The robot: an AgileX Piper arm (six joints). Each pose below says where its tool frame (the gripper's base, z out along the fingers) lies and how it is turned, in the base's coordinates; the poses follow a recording.
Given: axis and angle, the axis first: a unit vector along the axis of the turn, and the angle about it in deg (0 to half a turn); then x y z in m.
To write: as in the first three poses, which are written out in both.
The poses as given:
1: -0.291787, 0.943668, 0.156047, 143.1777, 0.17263, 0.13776, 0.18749
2: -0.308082, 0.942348, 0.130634, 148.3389, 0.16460, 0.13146, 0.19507
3: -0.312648, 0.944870, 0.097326, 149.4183, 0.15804, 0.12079, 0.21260
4: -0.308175, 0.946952, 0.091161, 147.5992, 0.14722, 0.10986, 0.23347
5: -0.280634, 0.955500, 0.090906, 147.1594, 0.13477, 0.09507, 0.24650
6: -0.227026, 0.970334, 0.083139, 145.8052, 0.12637, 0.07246, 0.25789
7: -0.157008, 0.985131, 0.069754, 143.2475, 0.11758, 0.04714, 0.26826
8: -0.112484, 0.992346, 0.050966, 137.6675, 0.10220, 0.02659, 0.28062
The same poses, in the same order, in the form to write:
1: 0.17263, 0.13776, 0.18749, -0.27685, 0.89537, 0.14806, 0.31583
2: 0.16460, 0.13146, 0.19507, -0.29640, 0.90661, 0.12568, 0.27279
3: 0.15804, 0.12079, 0.21260, -0.30158, 0.91142, 0.09388, 0.26372
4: 0.14722, 0.10986, 0.23347, -0.29594, 0.90935, 0.08754, 0.27900
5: 0.13477, 0.09507, 0.24650, -0.26919, 0.91653, 0.08720, 0.28268
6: 0.12637, 0.07246, 0.25789, -0.21699, 0.92745, 0.07946, 0.29400
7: 0.11758, 0.04714, 0.26826, -0.14900, 0.93490, 0.06620, 0.31526
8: 0.10220, 0.02659, 0.28062, -0.10490, 0.92540, 0.04753, 0.36108
